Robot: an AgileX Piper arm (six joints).
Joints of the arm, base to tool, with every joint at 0 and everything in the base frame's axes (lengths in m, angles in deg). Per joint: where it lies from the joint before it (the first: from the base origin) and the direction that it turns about. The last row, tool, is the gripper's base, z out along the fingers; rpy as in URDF.
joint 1: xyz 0 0 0.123 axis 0 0 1
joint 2: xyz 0 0 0 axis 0 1 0
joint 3: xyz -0.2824 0 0.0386 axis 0 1 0
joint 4: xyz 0.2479 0 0.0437 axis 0.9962 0 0.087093
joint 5: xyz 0 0 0 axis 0 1 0
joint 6: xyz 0.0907 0 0.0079 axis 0.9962 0 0.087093
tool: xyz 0 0 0 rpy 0 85 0
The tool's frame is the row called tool.
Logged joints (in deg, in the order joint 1, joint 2, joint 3, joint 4, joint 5, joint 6), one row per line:
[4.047, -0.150, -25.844, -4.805, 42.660, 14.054]
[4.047, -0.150, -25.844, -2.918, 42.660, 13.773]
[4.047, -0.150, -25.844, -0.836, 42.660, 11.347]
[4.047, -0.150, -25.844, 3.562, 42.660, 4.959]
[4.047, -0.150, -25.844, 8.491, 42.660, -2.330]
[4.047, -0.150, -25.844, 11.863, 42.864, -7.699]
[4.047, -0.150, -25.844, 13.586, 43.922, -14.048]
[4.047, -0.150, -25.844, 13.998, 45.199, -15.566]
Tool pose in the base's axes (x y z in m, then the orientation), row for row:
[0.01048, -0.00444, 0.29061, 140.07, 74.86, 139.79]
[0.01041, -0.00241, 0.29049, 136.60, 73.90, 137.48]
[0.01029, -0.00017, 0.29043, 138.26, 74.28, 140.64]
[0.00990, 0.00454, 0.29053, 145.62, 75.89, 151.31]
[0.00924, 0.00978, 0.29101, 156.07, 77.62, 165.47]
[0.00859, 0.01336, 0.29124, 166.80, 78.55, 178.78]
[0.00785, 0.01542, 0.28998, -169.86, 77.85, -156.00]
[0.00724, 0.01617, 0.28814, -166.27, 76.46, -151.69]
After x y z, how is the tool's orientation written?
As angles about the fixed x, y, z axes (roll, pitch, yaw), in degrees.
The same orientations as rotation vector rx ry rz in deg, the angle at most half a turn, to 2 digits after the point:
[8.09, 101.34, 7.64]
[8.16, 101.47, 9.57]
[6.35, 101.66, 10.17]
[1.39, 101.81, 10.54]
[-4.27, 101.43, 10.86]
[-8.47, 101.01, 10.80]
[-14.03, 101.12, 8.26]
[-15.69, 102.07, 7.80]

